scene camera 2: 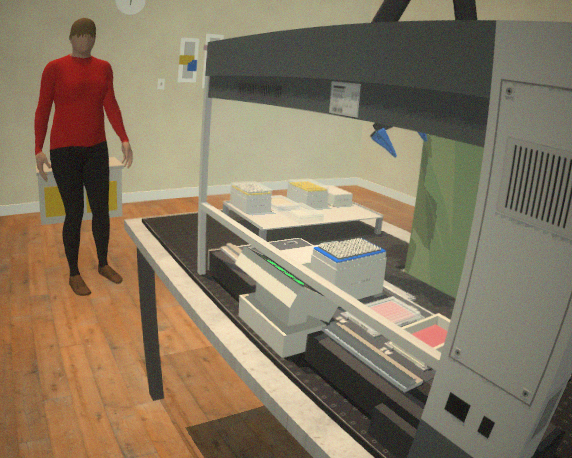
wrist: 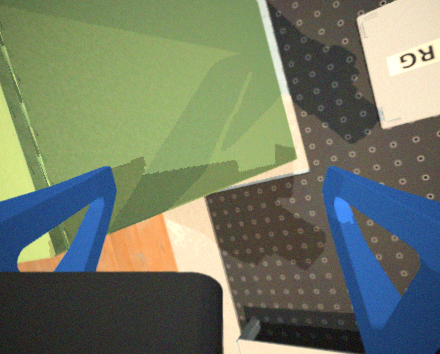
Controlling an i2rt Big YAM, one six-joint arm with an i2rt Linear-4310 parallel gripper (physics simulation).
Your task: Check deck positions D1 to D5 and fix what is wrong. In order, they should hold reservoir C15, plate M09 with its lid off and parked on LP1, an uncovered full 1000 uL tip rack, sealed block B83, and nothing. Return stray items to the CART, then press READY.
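Places are measured from the arm's base along level axes (x back, y right, z up), in millimetres.
Where they show: gripper, fingertip midpoint: (scene camera 2: 411,149) (wrist: 219,178).
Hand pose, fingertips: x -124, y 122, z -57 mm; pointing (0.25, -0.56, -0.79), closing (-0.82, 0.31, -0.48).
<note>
Each offset is from my fingertips to the top centre of the thing.
My blue-fingered gripper (scene camera 2: 410,148) (wrist: 219,178) is open and empty, high above the bench. In the scene view a reservoir {dx -295, dy -343, dz -250 mm} (scene camera 2: 429,336) with pink liquid is at the near right end of the deck. Beside it is a plate (scene camera 2: 394,310) with pink wells; I cannot tell whether a lid covers it. An uncovered tip rack (scene camera 2: 350,272) with a blue rim and many tips stands farther along. A pale block {dx -270, dy +28, dz -240 mm} (scene camera 2: 302,255) is partly hidden behind the front rail. The white cart (scene camera 2: 285,220) carries items; its edge (wrist: 300,347) shows low in the wrist view. The READY button cannot be made out.
Two boxes with yellow (scene camera 2: 251,197) (scene camera 2: 307,194) and a smaller white box (scene camera 2: 340,196) stand on the cart. A green panel (scene camera 2: 440,215) (wrist: 150,100) rises beside the bench. A white pad marked RG {dx -120, dy -65, dz -324 mm} (wrist: 410,95) is at upper right. The enclosure's front rail (scene camera 2: 300,260) crosses before the deck.
</note>
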